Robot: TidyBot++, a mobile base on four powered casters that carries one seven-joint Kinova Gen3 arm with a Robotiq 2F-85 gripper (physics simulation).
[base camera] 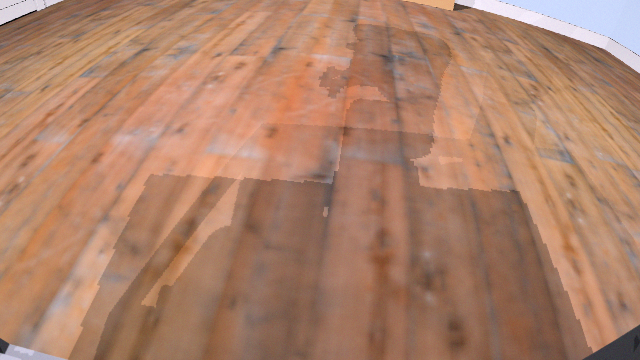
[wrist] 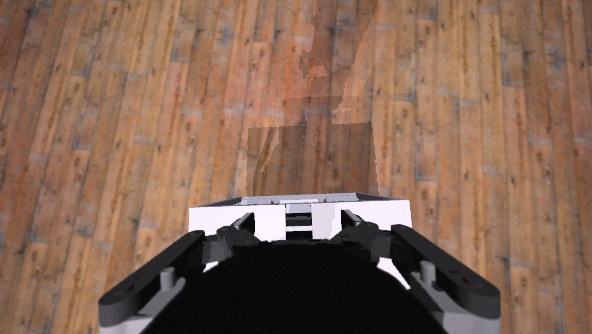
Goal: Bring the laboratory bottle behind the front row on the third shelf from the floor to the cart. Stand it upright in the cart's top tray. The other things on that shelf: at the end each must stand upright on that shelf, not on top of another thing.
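Frame: origin at the arm's base, x ahead, y left, z up, level; metres.
Seen in the pictures: gripper, fingertip midpoint: (wrist: pixel 297 220).
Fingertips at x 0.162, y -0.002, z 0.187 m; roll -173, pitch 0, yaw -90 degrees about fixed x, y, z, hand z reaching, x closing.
A point is followed by its place in that frame.
My gripper (wrist: pixel 297 220) {x 0.162, y -0.002, z 0.187 m} is open in the wrist view, its two fingers wide apart with nothing between them. It hangs over the white top of the robot's own base. The shelf, the laboratory bottle and the cart do not show in the base camera view or the wrist view.
The wooden floor (base camera: pixel 200 125) {x 0.615, y 0.187, z -0.397 m} (wrist: pixel 125 150) {x 0.392, y 0.856, z -0.397 m} carries shadows of the robot and arm. A tan box-like thing (base camera: pixel 432 3) {x 1.869, y -0.617, z -0.379 m} shows in part at the top of the base camera view. A white skirting board (base camera: pixel 545 22) {x 2.052, y -1.488, z -0.354 m} runs below a light blue wall (base camera: pixel 590 17) {x 2.023, y -1.816, z -0.225 m} at the right.
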